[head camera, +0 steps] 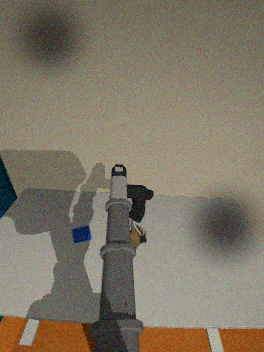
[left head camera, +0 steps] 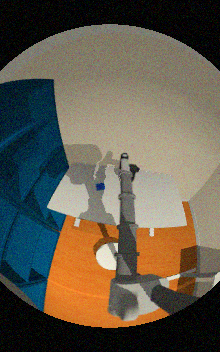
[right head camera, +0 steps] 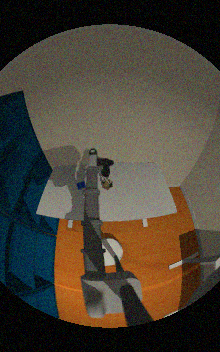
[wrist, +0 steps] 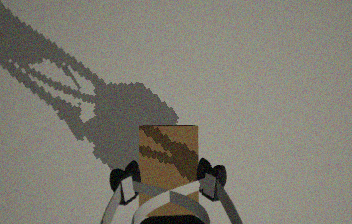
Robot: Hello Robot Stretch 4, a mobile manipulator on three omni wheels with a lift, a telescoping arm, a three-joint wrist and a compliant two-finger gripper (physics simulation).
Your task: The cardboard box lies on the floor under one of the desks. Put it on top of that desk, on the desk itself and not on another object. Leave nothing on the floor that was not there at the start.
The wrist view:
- my gripper: 168, 172
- cardboard box: 168, 154
